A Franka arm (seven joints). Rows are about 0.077 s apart.
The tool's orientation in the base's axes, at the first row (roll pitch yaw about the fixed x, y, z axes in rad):
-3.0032 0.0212 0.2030
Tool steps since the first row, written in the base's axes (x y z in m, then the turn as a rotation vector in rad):
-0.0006 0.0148 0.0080 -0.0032 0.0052 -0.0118
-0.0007 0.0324 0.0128 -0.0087 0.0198 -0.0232
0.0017 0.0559 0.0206 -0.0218 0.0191 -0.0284
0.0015 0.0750 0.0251 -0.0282 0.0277 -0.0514
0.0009 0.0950 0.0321 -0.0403 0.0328 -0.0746
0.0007 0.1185 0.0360 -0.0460 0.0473 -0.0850
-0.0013 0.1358 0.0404 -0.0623 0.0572 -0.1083
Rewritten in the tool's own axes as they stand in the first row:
0.0022 -0.0156 -0.0060 -0.0018 -0.0040 0.0125
0.0056 -0.0334 -0.0084 -0.0040 -0.0177 0.0260
0.0125 -0.0568 -0.0132 -0.0169 -0.0189 0.0317
0.0161 -0.0760 -0.0151 -0.0209 -0.0253 0.0559
0.0193 -0.0965 -0.0194 -0.0313 -0.0295 0.0801
0.0238 -0.1199 -0.0202 -0.0337 -0.0432 0.0926
0.0252 -0.1376 -0.0222 -0.0472 -0.0528 0.1177

